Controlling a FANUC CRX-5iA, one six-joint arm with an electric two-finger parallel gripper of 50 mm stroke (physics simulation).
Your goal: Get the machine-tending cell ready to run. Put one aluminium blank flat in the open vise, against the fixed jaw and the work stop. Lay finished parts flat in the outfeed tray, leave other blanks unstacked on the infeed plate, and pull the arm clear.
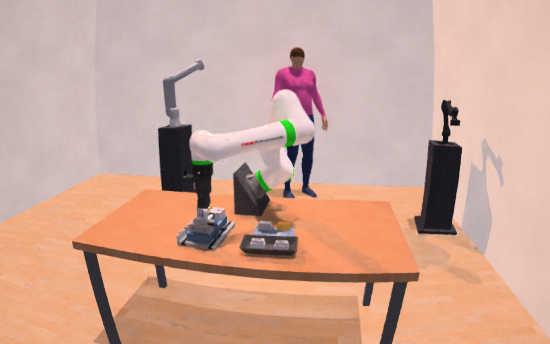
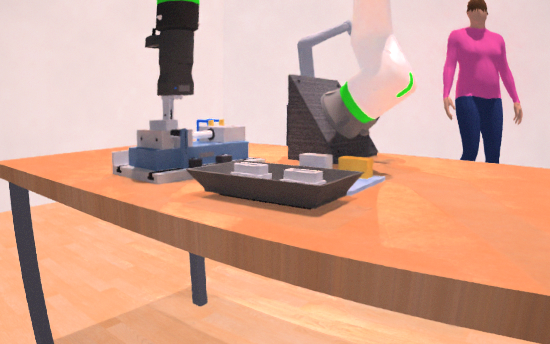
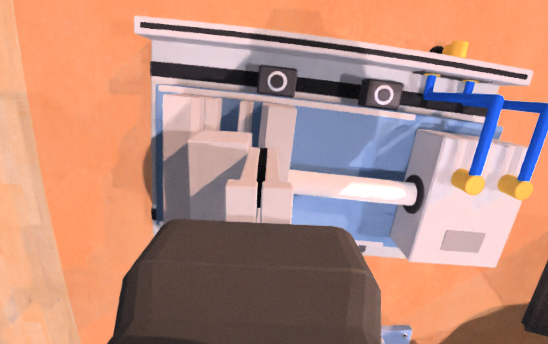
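Where they show: gripper, fingertip midpoint: (image 1: pixel 199 218) (image 2: pixel 168 125) (image 3: pixel 262 166); arm's base, link origin: (image 1: pixel 253 187) (image 2: pixel 338 115).
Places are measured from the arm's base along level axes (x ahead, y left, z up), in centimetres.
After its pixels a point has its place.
Observation:
My gripper (image 1: pixel 203 206) (image 2: pixel 168 118) @(x 49.2, y -9.9, z -1.5 cm) (image 3: pixel 262 166) @(x 49.2, y -9.9, z -1.5 cm) points straight down over the vise (image 1: pixel 214 235) @(x 50.3, y -2.5, z -8.3 cm) (image 2: pixel 215 153) @(x 41.3, y -3.2, z -7.7 cm) (image 3: pixel 345 145) @(x 43.4, y -11.3, z -5.7 cm); its fingers are shut and empty. A grey aluminium blank (image 2: pixel 163 124) @(x 52.7, y -5.9, z -1.0 cm) (image 3: pixel 215 160) @(x 51.7, y -10.1, z -0.1 cm) stands in the vise at the fixed-jaw end, its top above the jaws, right beside and below the fingertips. Its contact with the fixed jaw and work stop is hidden. The moving jaw (image 3: pixel 278 127) is on the rod side. Two finished parts (image 1: pixel 257 243) @(x 52.2, y 18.4, z -8.3 cm) (image 2: pixel 303 175) @(x 51.2, y 29.5, z -7.5 cm) lie flat, apart, in the dark outfeed tray (image 1: pixel 269 251) @(x 57.0, y 25.0, z -8.9 cm) (image 2: pixel 260 193) @(x 56.2, y 25.8, z -9.9 cm).
The light-blue infeed plate (image 1: pixel 275 233) @(x 34.2, y 21.6, z -10.9 cm) (image 2: pixel 370 184) @(x 33.2, y 30.2, z -11.2 cm), behind the tray, bears a grey blank (image 1: pixel 265 226) @(x 32.0, y 16.1, z -8.8 cm) (image 2: pixel 315 160) @(x 32.0, y 16.6, z -8.3 cm) and a yellow block (image 1: pixel 284 226) @(x 30.6, y 25.0, z -8.4 cm) (image 2: pixel 356 166) @(x 30.5, y 25.4, z -8.7 cm), side by side. Blue hoses (image 3: pixel 487 135) @(x 36.9, y -14.0, z -0.7 cm) rise at the vise's cylinder end. A person (image 1: pixel 296 82) (image 2: pixel 477 60) stands beyond the table.

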